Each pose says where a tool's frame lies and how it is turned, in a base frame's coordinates. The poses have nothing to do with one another.
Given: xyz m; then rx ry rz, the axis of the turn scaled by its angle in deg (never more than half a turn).
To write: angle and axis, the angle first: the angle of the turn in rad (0 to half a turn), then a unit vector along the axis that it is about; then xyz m. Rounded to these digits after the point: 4 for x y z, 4 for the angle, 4 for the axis.
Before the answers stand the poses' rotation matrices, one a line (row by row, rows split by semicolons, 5 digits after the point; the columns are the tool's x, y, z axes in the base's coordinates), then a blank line. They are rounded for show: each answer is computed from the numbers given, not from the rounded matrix.
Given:
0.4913 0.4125 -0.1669 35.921 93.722 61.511
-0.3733 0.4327 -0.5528 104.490 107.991 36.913
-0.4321 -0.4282 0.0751 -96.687 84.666 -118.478
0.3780 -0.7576 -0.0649 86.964 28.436 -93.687
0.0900 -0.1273 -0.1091 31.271 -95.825 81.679
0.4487 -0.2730 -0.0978 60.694 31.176 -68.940
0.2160 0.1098 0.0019 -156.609 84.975 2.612
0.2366 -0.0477 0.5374 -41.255 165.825 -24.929
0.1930 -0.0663 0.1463 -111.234 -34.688 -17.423
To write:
-0.32871 -0.10662 0.93839; 0.81850 0.46355 0.33938; -0.47118 0.87963 -0.06511
-0.03594 0.79568 0.60465; 0.99931 0.02323 0.02884; 0.00890 0.60528 -0.79597
-0.38521 -0.47327 0.79223; -0.59622 -0.52762 -0.60510; 0.70437 -0.70543 -0.07893
0.07463 0.77905 -0.62251; -0.30161 -0.57738 -0.75873; -0.95051 0.24438 0.19187
-0.54403 -0.77597 -0.31922; 0.19229 0.25502 -0.94762; 0.81673 -0.57692 0.01047
0.31742 0.93107 -0.17989; -0.47983 -0.00593 -0.87734; -0.81793 0.36480 0.44487
0.54489 -0.83844 -0.01075; -0.83752 -0.54482 0.04164; -0.04077 -0.01368 -0.99907
-0.87819 -0.43857 0.19090; -0.47531 0.84481 -0.24571; -0.05351 -0.30652 -0.95036
0.84079 0.53850 -0.05564; 0.27690 -0.33944 0.89895; 0.46520 -0.77123 -0.43451

2.0546 0.3051 0.7962 0.5225 0.4913 0.4125 -0.1669
2.7006 0.6753 0.6979 0.2386 -0.3733 0.4327 -0.5528
3.0508 -0.5531 0.4844 -0.6778 -0.4321 -0.4282 0.0751
2.2856 0.6641 0.2171 -0.7154 0.3780 -0.7576 -0.0649
2.2643 0.2410 -0.7386 0.6296 0.0900 -0.1273 -0.1091
1.6929 0.6257 0.3214 -0.7107 0.4487 -0.2730 -0.0978
3.1101 -0.8789 0.4769 0.0147 0.2160 0.1098 0.0019
3.0140 -0.2389 0.9603 -0.1444 0.2366 -0.0477 0.5374
2.0562 -0.9442 -0.2944 -0.1479 0.1930 -0.0663 0.1463

